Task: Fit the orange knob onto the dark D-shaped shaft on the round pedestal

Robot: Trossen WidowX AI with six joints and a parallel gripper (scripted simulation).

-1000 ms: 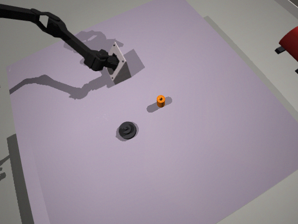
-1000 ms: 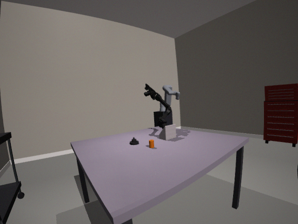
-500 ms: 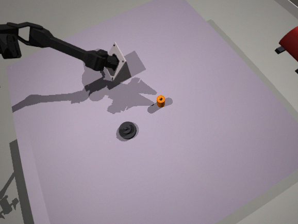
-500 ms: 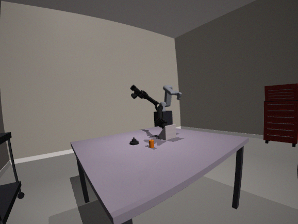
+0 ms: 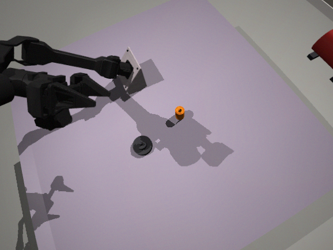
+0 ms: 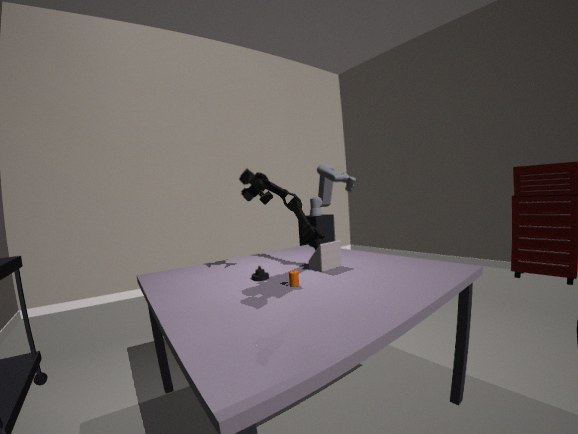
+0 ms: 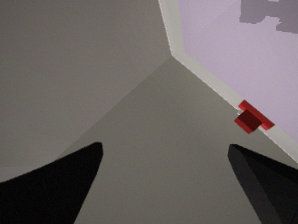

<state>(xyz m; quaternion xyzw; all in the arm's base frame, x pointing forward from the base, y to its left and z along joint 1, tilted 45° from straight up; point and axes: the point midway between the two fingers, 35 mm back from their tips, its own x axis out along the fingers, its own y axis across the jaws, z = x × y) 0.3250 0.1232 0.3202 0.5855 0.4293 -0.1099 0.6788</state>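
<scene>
Right now the orange knob is 390 mm below my gripper tip, 210 mm to the left of it and 30 mm behind it. The rest, counted from my gripper tip: dark pedestal (390 mm below).
</scene>
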